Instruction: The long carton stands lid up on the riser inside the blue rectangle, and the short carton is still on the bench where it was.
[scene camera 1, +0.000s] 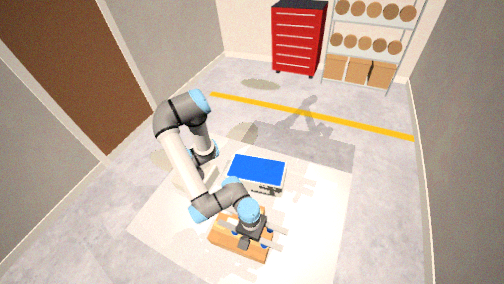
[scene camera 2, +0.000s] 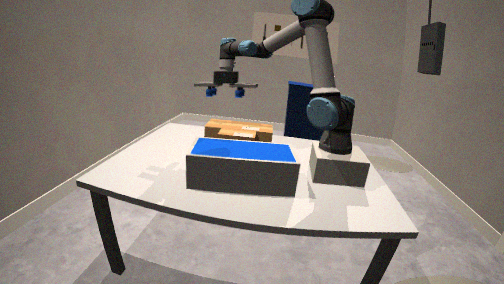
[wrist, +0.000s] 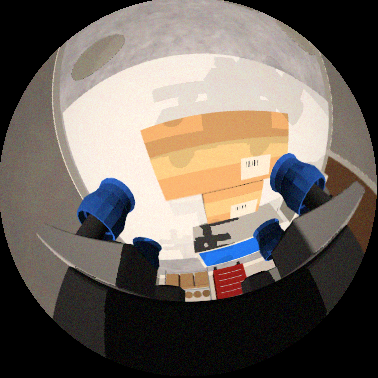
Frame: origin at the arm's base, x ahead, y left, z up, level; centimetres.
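Where they show: hand at its tool point: (scene camera 2: 225, 95) (wrist: 206, 221); arm's base at its link origin: (scene camera 2: 335, 148).
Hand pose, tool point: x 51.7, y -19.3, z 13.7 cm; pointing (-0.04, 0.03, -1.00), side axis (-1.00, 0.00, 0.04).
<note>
Each offset is from my tool point to the top centre of the thing. Level surfaces: height alone.
The long carton {dx -8.0, dy -1.0, dz -13.8 cm} (scene camera 1: 232, 244) (scene camera 2: 212, 131) (wrist: 220, 170) lies on the bench {dz -23.9 cm} (scene camera 1: 312, 230) (scene camera 2: 135, 155) (wrist: 100, 125), with a tape strip and white label on its upper face. The short carton {dx -9.2, dy +12.3, dz -13.8 cm} (scene camera 2: 235, 135) (wrist: 220, 206) lies close beside it on the riser side; in scene camera 1 the arm largely hides it. The riser {dx -15.6, dy +38.7, dz -11.9 cm} (scene camera 2: 242, 175) (wrist: 250, 224) stands on the bench, with the blue rectangle {dx -15.6, dy +38.7, dz -11.9 cm} (scene camera 1: 257, 170) (scene camera 2: 242, 151) (wrist: 230, 251) on top and no carton on it. My gripper (scene camera 1: 252, 237) (scene camera 2: 225, 92) (wrist: 204, 217) hangs above the long carton, its four blue cups open, apart from it and holding nothing.
The arm's base stands on a pale block (scene camera 2: 340, 170) beside the riser. A red drawer cabinet (scene camera 1: 296, 40) (wrist: 230, 282) and a shelf rack (scene camera 1: 362, 25) stand far behind the bench. A dark blue panel (scene camera 2: 299, 112) stands beyond the bench. A grey box (scene camera 2: 432, 48) hangs at the right.
</note>
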